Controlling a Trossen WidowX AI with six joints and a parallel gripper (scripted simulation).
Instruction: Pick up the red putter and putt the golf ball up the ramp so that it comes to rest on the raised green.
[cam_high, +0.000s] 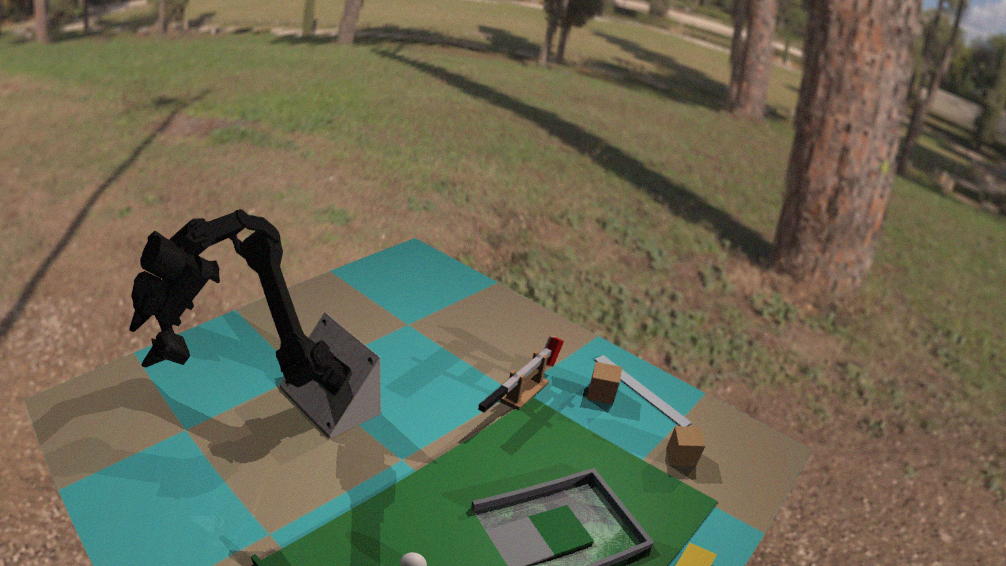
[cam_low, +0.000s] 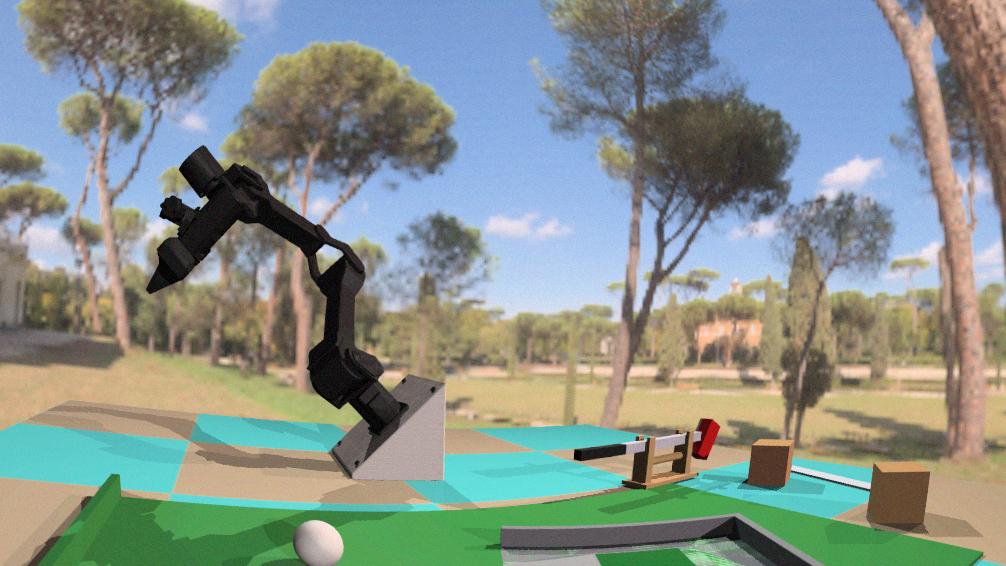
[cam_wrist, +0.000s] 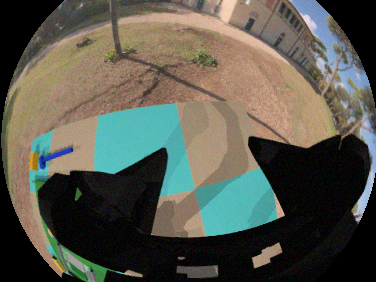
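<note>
My gripper tip is now 71 cm to the right of the red putter, 31 cm short of it and 19 cm above it. Also, from my gripper tip: green mat 58 cm ahead, 36 cm to the left, 25 cm below; then low green wall 58 cm ahead, 23 cm below; then white golf ball 51 cm ahead, 23 cm below, 21 cm to the left.
</note>
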